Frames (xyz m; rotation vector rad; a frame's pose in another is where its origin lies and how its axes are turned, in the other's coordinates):
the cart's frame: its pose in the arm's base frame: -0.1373 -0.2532 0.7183 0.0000 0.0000 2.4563
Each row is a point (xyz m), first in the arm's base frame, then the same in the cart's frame.
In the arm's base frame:
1: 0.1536 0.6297 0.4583
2: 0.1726 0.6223 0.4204
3: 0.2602 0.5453 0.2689
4: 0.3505 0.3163 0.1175
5: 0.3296 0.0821 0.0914
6: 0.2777 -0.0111 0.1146
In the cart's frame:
1: 0.3336 -0.8677 -0.2600
2: 0.3142 -0.8740 -0.2979
3: 0.1976 -0.8698 -0.4494
4: -0.0172 -0.7497 -0.6008
5: -0.1493 -0.5551 -0.6269
6: -0.1681 -0.4501 -0.6037

